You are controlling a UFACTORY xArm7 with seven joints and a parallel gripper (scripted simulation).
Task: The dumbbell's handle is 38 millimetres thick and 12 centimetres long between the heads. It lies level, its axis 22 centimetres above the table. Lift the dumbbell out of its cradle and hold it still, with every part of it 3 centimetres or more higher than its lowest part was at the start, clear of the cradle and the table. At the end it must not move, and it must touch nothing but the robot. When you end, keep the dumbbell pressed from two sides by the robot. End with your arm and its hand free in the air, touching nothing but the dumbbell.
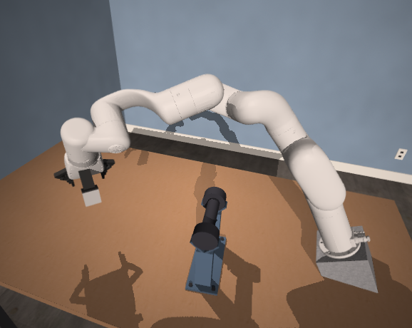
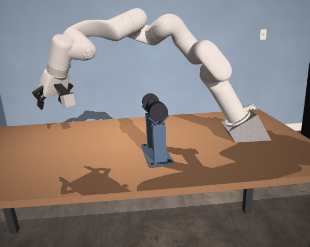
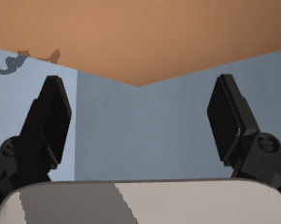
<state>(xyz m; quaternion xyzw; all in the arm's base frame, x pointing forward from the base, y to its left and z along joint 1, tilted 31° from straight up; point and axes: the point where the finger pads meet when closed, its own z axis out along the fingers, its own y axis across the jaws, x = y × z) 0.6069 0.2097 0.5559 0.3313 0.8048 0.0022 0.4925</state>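
Right now the dark dumbbell is 41 cm behind my hand, 4 cm to the right of it and 4 cm below it. Round my hand: blue cradle 41 cm behind, 17 cm below, 4 cm to the right.
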